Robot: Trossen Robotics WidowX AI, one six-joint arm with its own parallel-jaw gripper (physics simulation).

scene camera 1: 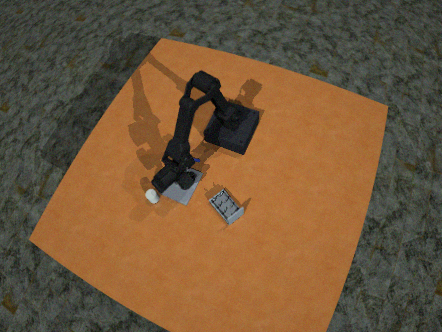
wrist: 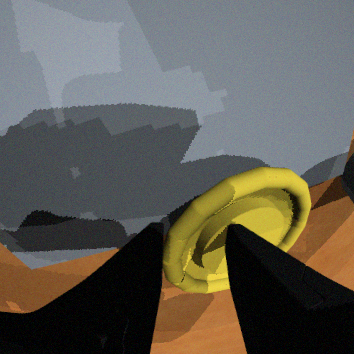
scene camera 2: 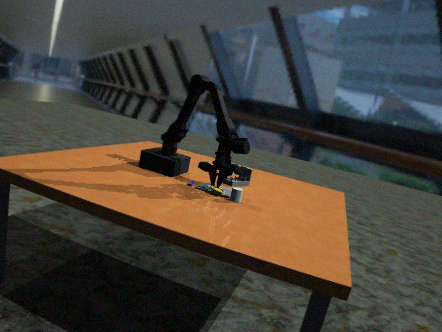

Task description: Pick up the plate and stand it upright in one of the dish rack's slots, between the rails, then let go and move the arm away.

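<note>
The yellow plate (wrist: pixel 246 197) (scene camera 2: pixel 218 190) is small and round with a raised rim. It lies tipped at the edge of a grey mat (scene camera 1: pixel 181 197) (wrist: pixel 263 88), partly over the orange table (scene camera 1: pixel 292 171). My gripper (wrist: pixel 194 235) (scene camera 2: pixel 218 184) (scene camera 1: pixel 184 180) is down at the mat, and its two black fingers are shut on the plate's near rim. In scene camera 1 the arm hides the plate. The grey dish rack (scene camera 1: pixel 235 216) (scene camera 2: pixel 242 177) stands on the table to the right of the mat, its rails upright and its slots empty.
A white cylinder (scene camera 1: pixel 152 196) (scene camera 2: pixel 236 194) stands just beside the mat's corner, close to the gripper. A small blue object (scene camera 1: pixel 196 160) (scene camera 2: pixel 191 183) lies near the mat's other side. The arm's black base (scene camera 1: pixel 234 132) (scene camera 2: pixel 164 162) sits behind.
</note>
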